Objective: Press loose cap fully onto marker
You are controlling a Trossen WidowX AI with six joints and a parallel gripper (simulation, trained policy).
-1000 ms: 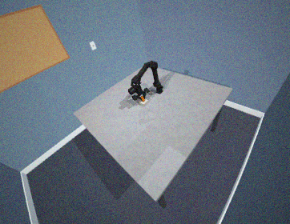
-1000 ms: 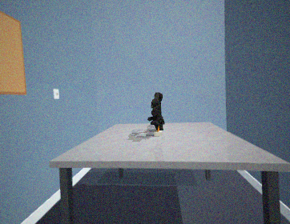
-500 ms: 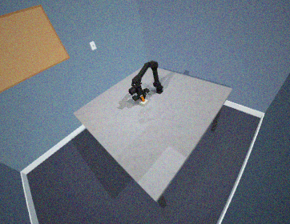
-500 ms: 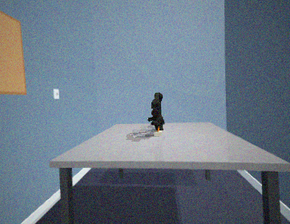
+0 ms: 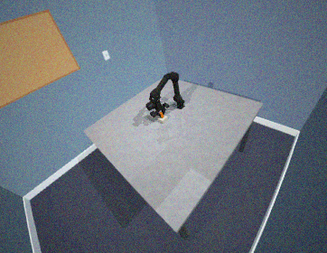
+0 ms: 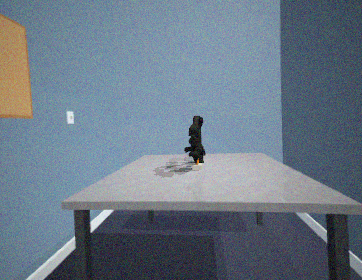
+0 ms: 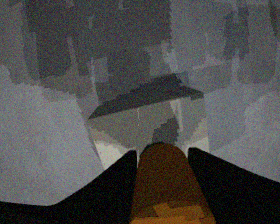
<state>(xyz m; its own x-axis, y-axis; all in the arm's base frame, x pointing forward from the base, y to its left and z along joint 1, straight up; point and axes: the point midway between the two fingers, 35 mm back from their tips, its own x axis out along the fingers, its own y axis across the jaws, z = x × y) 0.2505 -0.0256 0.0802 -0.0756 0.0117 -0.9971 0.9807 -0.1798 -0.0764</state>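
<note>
Now: the orange cap 20 mm above my gripper tip. Round my gripper tip: holder block (10 mm to the left, 30 mm below).
</note>
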